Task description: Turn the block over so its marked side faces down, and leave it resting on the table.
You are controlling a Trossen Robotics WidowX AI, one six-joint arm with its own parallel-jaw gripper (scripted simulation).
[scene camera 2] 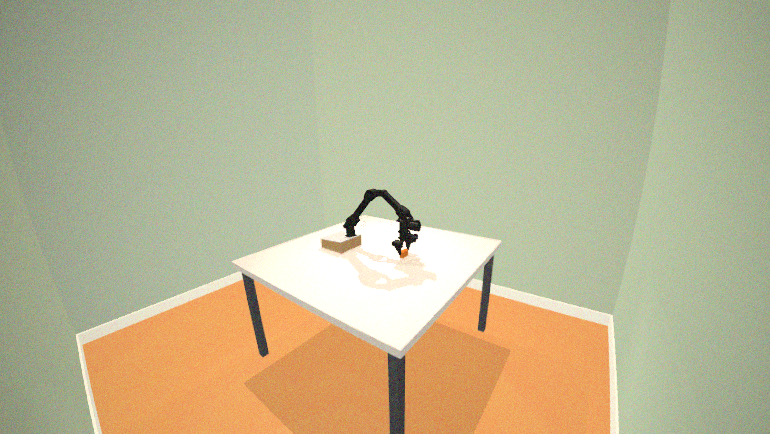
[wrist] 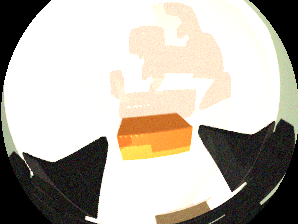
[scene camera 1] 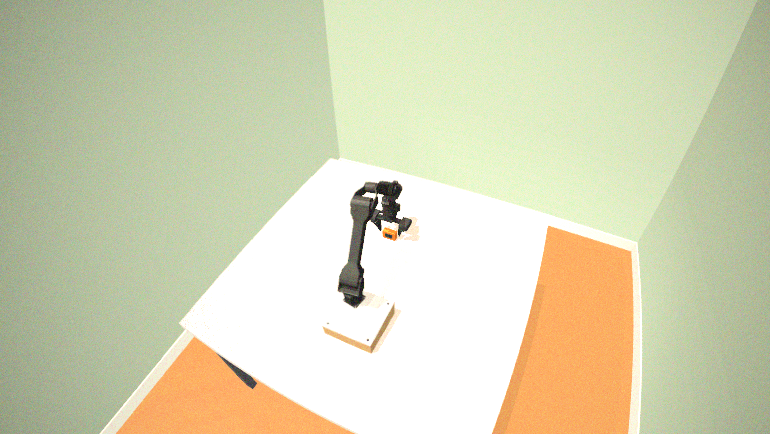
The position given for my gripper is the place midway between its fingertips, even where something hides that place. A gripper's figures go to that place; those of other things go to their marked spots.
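Scene:
So you can picture it, my gripper [wrist: 155, 136] is 10 cm from the lens, and there's an orange block [wrist: 139, 137] that's 8 cm from the lens.

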